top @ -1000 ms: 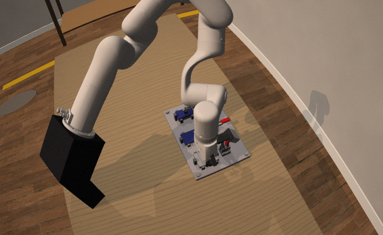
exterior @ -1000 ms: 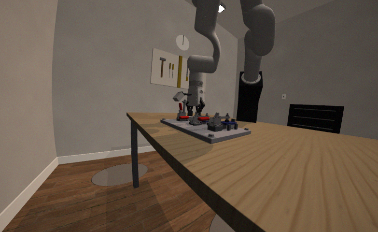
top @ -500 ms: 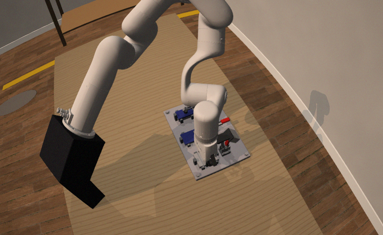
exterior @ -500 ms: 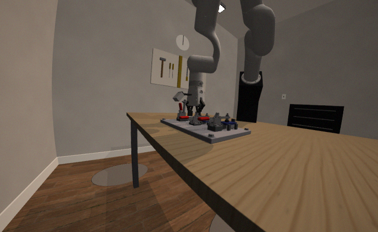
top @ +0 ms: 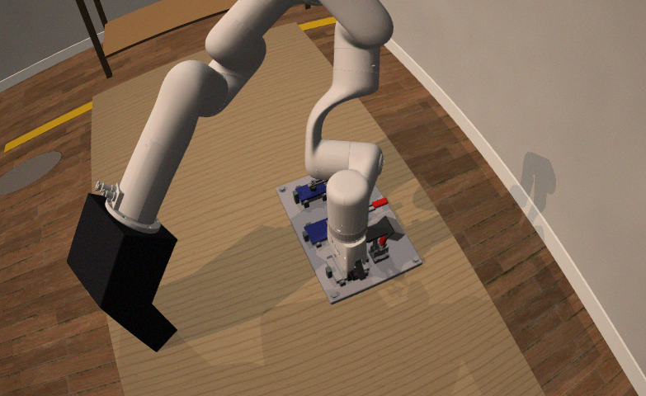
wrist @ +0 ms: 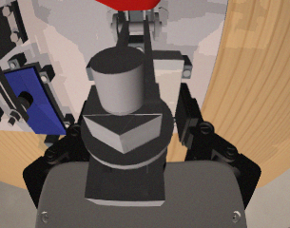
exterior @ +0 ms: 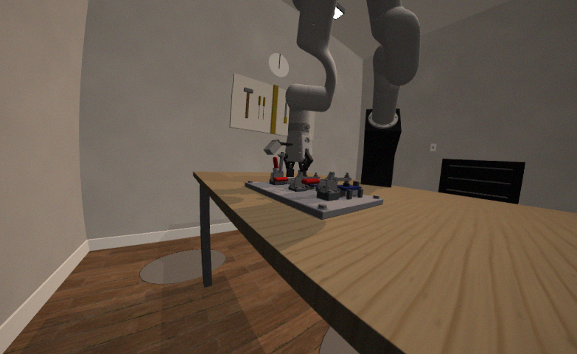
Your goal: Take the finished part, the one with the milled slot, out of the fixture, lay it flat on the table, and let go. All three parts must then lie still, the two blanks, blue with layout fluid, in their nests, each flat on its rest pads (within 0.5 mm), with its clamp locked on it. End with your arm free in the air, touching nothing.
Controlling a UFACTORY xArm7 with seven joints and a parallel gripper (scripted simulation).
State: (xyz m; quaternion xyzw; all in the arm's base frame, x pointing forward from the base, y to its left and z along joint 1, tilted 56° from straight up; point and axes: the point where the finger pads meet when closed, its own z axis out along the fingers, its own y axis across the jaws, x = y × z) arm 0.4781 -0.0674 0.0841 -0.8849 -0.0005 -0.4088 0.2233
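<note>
My hand is 20 mm short of the grey fixture plate, 120 mm to the right of it and 30 mm above it. Also, from my hand: grey finished part (10 mm behind, 10 mm below).
</note>
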